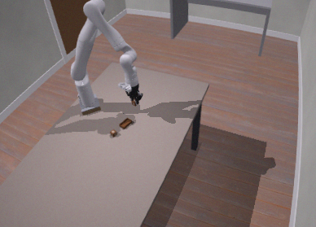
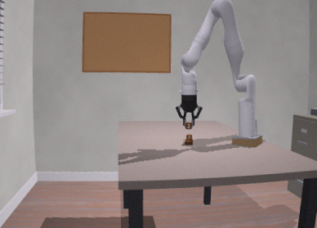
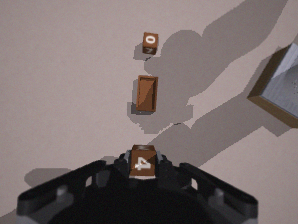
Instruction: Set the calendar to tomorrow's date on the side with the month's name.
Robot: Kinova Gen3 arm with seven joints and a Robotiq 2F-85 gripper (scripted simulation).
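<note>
My gripper is now 50 mm past the brown calendar tray, 90 mm to the left of it and 120 mm above it. Also, from my hand: brown number cube: 90 mm behind, 190 mm to the right, 110 mm below; then digit cube: 10 mm below.
</note>
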